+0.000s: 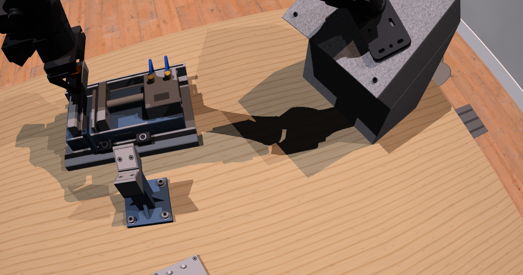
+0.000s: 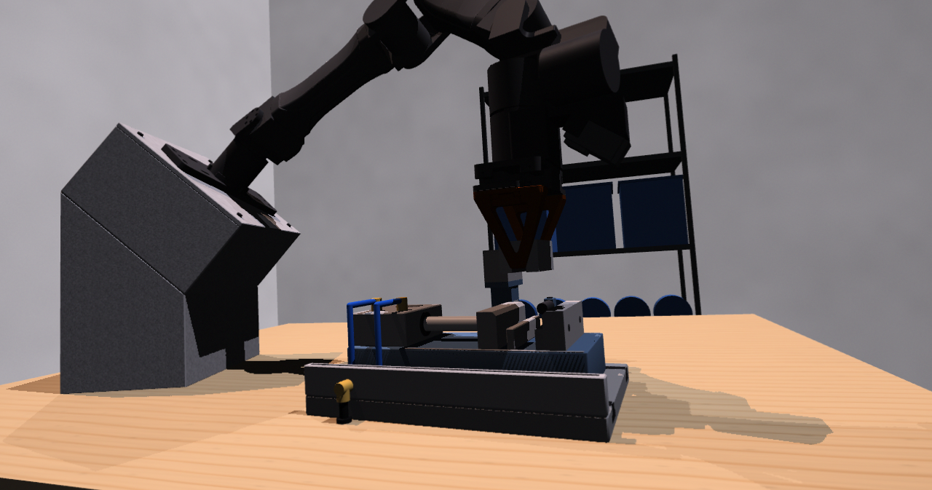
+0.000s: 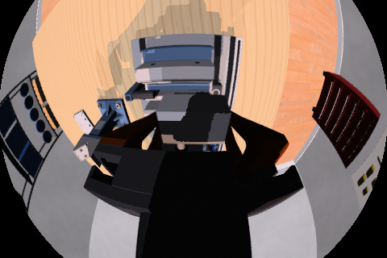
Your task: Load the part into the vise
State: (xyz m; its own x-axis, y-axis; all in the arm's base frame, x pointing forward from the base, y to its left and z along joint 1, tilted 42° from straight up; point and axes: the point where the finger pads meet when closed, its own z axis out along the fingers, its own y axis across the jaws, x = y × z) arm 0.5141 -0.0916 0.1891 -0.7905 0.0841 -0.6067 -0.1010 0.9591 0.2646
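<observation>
The grey part lies right at my hand. From my hand the other things lie so: moving jaw (40 mm behind, 20 mm to the left, 70 mm below); then work stop rod (10 mm behind, 70 mm to the left, 60 mm below); then fixed jaw (20 mm ahead, 30 mm to the left, 70 mm below).
</observation>
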